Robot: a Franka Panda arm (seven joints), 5 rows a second.
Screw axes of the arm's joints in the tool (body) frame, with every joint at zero. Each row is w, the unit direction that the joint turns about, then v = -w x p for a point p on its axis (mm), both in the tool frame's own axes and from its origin. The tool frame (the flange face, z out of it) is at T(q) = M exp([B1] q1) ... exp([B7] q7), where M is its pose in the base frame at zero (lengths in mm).
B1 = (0, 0, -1, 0.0, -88.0, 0.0)
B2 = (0, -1, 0, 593.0, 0.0, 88.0)
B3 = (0, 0, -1, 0.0, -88.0, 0.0)
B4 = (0, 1, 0, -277.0, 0.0, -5.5)
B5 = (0, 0, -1, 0.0, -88.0, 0.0)
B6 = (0, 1, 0, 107.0, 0.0, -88.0)
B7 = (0, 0, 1, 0.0, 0.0, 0.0)
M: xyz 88.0 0.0 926.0 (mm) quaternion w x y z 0 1 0 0
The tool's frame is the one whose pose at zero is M.
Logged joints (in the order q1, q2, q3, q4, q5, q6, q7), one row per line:
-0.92 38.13 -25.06 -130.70 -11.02 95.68 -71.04
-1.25 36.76 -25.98 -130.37 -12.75 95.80 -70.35
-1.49 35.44 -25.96 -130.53 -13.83 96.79 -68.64
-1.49 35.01 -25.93 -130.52 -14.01 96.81 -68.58
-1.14 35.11 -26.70 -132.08 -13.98 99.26 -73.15
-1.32 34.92 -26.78 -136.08 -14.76 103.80 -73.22
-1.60 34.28 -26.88 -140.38 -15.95 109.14 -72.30
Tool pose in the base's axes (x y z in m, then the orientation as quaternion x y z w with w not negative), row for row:
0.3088 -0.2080 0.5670 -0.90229 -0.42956 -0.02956 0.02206
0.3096 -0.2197 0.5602 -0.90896 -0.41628 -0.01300 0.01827
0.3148 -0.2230 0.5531 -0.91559 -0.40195 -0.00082 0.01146
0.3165 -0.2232 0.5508 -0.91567 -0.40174 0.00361 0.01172
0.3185 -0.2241 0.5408 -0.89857 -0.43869 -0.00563 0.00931
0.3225 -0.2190 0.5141 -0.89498 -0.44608 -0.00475 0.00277
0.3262 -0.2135 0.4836 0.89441 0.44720 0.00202 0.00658
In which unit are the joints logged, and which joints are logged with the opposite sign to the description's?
The joints are logged in degrees. Opposite sign: q2.
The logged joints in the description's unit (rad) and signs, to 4 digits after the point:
-0.0161 -0.6655 -0.4374 -2.2811 -0.1923 1.6699 -1.2399
-0.0218 -0.6416 -0.4534 -2.2754 -0.2225 1.6720 -1.2278
-0.0260 -0.6185 -0.4531 -2.2782 -0.2414 1.6893 -1.1980
-0.0260 -0.6110 -0.4526 -2.2780 -0.2445 1.6897 -1.1969
-0.0199 -0.6128 -0.4660 -2.3052 -0.2440 1.7324 -1.2767
-0.0230 -0.6095 -0.4674 -2.3750 -0.2576 1.8117 -1.2779
-0.0279 -0.5983 -0.4691 -2.4501 -0.2784 1.9049 -1.2619

